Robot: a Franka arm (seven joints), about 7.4 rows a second.
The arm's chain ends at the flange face. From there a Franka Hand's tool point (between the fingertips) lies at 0.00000 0.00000 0.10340 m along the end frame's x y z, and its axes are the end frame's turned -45 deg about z.
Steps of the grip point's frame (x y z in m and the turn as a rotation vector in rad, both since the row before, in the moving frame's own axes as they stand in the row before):
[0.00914, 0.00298, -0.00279, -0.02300, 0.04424, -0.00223]
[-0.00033, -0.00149, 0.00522, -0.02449, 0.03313, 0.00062]
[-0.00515, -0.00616, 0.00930, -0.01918, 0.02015, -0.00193]
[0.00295, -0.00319, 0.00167, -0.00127, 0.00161, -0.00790]
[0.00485, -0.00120, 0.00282, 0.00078, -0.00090, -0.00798]
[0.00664, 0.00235, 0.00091, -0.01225, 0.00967, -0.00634]
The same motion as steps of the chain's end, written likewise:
[0.00366, -0.00280, -0.00266, 0.01502, 0.04755, -0.00223]
[-0.00550, -0.00019, 0.00531, 0.00611, 0.04074, 0.00062]
[-0.01087, -0.00064, 0.00934, 0.00069, 0.02781, -0.00193]
[-0.00038, -0.00432, 0.00167, 0.00024, 0.00204, -0.00790]
[0.00270, -0.00429, 0.00282, -0.00008, -0.00119, -0.00798]
[0.00475, -0.00322, 0.00092, -0.00182, 0.01550, -0.00634]

